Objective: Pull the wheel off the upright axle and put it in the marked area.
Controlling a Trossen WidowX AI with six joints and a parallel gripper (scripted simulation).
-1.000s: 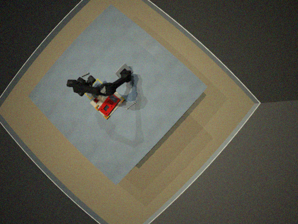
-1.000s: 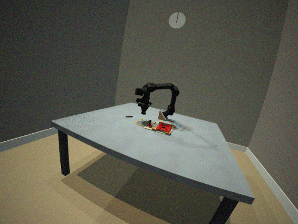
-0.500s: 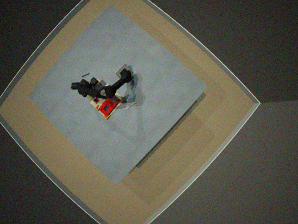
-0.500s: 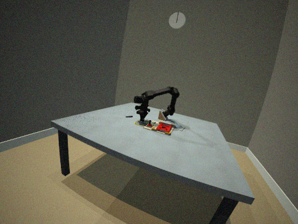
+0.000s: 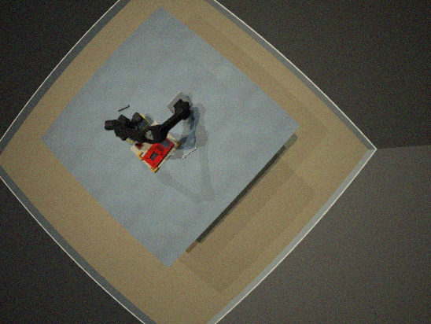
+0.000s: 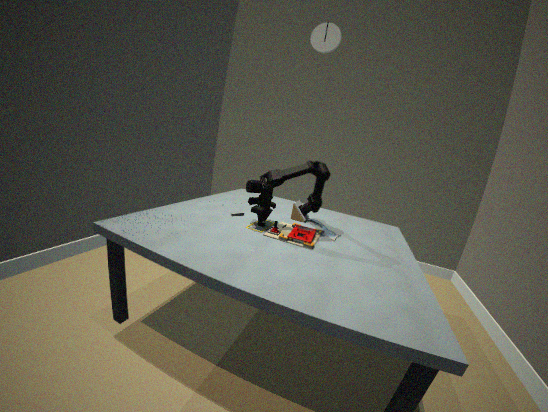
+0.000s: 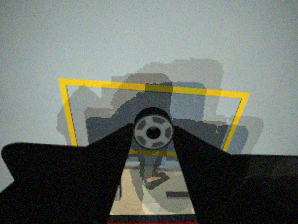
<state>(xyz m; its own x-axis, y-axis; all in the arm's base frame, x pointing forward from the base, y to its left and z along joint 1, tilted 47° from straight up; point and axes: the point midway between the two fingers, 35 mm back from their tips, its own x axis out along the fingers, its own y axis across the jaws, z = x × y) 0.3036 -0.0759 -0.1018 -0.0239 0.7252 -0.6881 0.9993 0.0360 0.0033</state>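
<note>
The wheel is right at my gripper tip. The rest, counted from my gripper tip: light piece (37 cm to the left, 13 cm behind, 1 cm below); thin upright axle (9 cm to the left, 6 cm ahead, 3 cm above); beige base plate (19 cm to the left).
</note>
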